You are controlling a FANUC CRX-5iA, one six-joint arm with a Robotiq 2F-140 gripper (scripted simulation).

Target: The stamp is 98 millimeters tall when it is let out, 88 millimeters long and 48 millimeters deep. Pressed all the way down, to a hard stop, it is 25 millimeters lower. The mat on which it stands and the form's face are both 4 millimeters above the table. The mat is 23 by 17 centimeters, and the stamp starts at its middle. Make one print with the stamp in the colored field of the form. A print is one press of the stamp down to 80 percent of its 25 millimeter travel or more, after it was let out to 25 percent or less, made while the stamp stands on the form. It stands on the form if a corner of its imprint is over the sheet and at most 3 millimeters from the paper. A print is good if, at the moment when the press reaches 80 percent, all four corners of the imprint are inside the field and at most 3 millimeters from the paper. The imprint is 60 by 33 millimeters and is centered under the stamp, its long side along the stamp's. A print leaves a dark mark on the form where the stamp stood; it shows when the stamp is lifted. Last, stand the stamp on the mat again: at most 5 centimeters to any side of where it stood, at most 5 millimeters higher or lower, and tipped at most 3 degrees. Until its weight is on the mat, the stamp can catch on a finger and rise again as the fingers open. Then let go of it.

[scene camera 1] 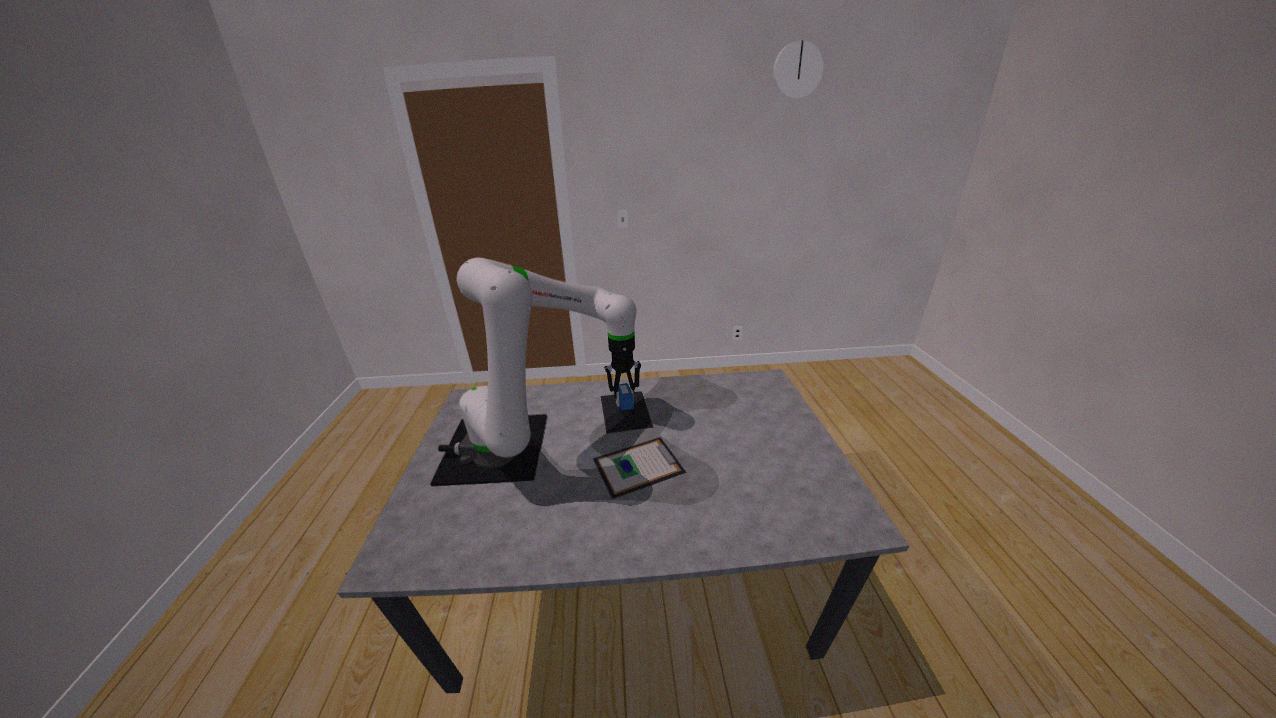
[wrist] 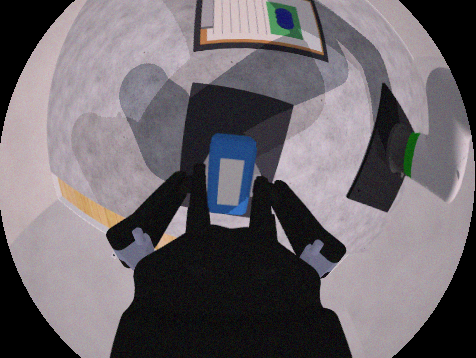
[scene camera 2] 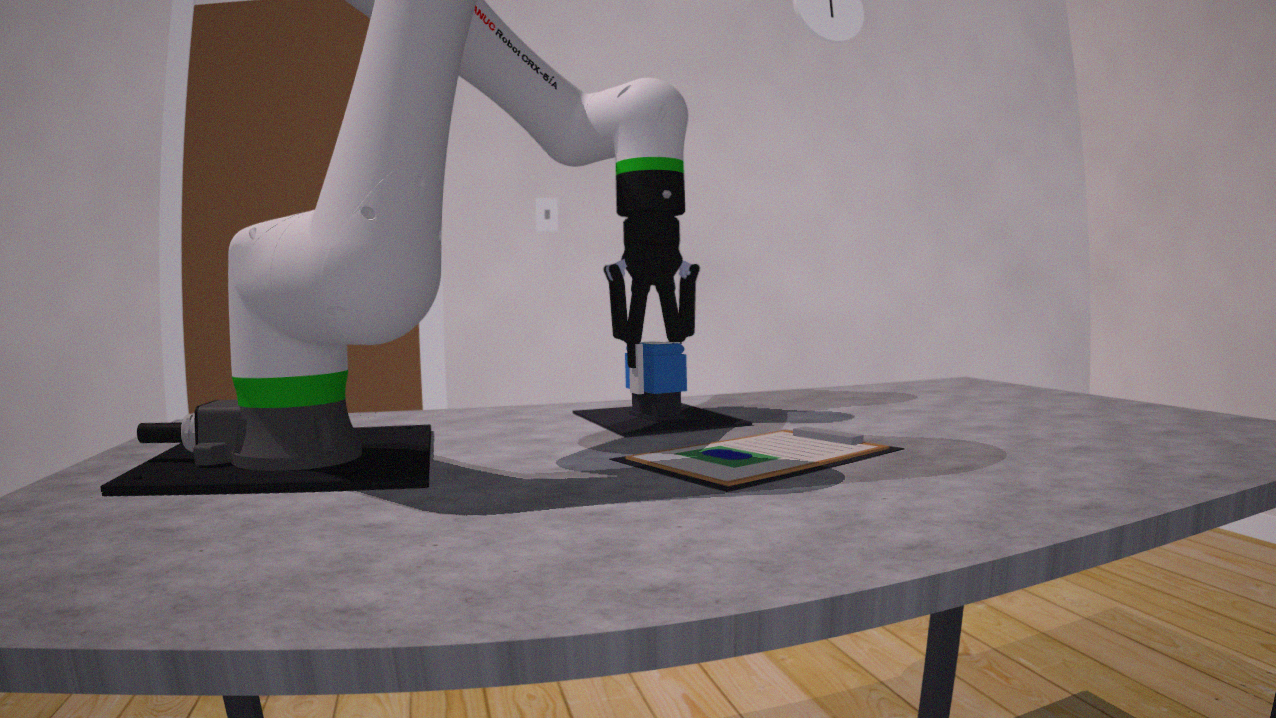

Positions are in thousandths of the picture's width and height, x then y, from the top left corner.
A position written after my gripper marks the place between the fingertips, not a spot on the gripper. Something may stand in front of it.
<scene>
In view: my gripper (scene camera 2: 514, 545), a blue stamp (scene camera 2: 521, 510), a form (scene camera 2: 611, 634) and a mat (scene camera 1: 482, 588).
The blue stamp shows as well in the wrist view (wrist: 488, 440). My gripper is seen too in scene camera 1 (scene camera 1: 489, 562) and in the wrist view (wrist: 484, 459). The form also shows in scene camera 1 (scene camera 1: 511, 646).
</scene>
